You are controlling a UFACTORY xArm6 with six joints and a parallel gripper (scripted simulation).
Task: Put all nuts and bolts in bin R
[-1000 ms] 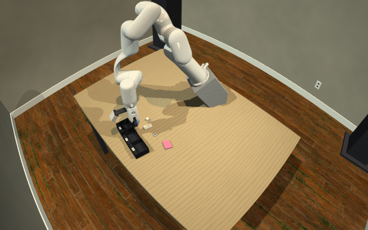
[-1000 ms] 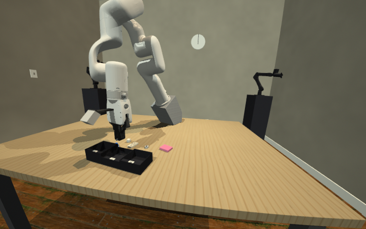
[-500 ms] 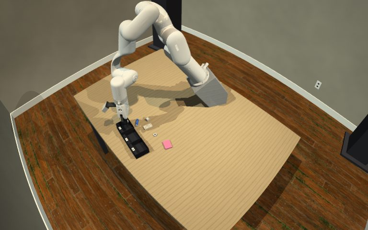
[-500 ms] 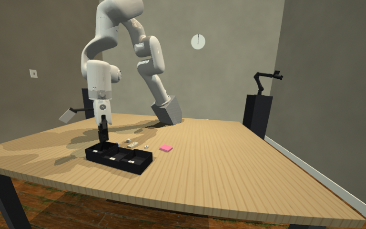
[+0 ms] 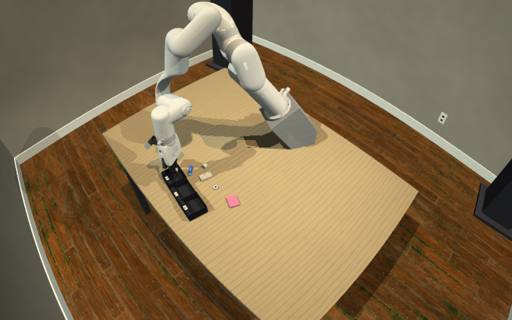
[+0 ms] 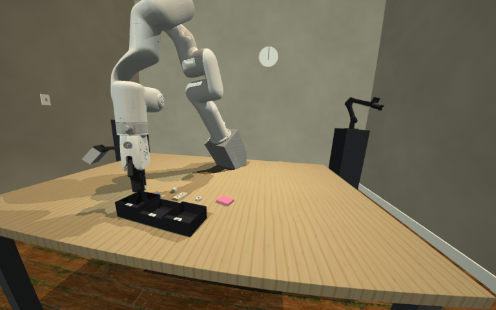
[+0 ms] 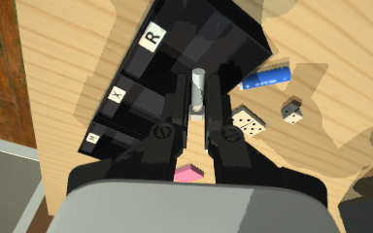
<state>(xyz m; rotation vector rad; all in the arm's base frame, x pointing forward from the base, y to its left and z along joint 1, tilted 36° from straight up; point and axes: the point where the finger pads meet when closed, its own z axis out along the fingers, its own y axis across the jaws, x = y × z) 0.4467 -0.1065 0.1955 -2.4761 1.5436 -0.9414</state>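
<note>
Now: hand 9 cm past the grey hex nut, 15 cm to the right of it and 9 cm above it. The rest, counted from my hand: white bolt (1 cm to the left, 2 cm below); black bin marked R (3 cm ahead, 8 cm to the left, 7 cm below); blue battery (7 cm behind, 1 cm to the left, 8 cm below).
</note>
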